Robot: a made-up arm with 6 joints.
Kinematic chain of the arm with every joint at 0, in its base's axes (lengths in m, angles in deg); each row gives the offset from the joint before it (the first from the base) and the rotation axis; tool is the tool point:
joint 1: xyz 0 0 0.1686 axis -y
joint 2: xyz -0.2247 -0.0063 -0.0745 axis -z
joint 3: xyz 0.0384 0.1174 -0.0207 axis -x
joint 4: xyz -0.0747 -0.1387 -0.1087 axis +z
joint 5: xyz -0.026 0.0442 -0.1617 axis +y
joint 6: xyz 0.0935 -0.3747 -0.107 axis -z
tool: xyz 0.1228 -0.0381 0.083
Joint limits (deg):
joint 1: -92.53..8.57
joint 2: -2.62..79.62
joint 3: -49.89..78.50
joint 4: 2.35..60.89
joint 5: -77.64..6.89
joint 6: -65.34..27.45
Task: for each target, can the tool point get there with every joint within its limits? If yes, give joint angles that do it. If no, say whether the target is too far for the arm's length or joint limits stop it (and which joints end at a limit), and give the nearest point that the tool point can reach.
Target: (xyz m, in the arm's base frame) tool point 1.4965 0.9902 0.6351
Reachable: no: too far | nearest point 0.4456 -0.0396 0.4561 | short by 1.482 m
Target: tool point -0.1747 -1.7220 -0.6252
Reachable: no: too far | nearest point -0.1937 -0.5038 -0.1831 | short by 1.296 m
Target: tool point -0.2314 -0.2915 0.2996
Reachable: yes | joints -57.16 66.86 22.64 52.70 -52.41 -41.64
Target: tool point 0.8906 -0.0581 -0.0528
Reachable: no: joint limits stop it (at a limit: joint 1, joint 2, joint 3, joint 6) | nearest point 0.3950 -0.1110 0.2132 | short by 0.565 m
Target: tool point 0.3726 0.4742 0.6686
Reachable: no: joint limits stop it (at a limit: joint 2, joint 3, joint 4, joint 5, joint 6) | nearest point 0.3168 -0.0396 0.5938 | short by 0.522 m
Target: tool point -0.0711 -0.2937 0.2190
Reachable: yes | joints -17.75 35.31 60.71 42.29 -32.28 -36.78
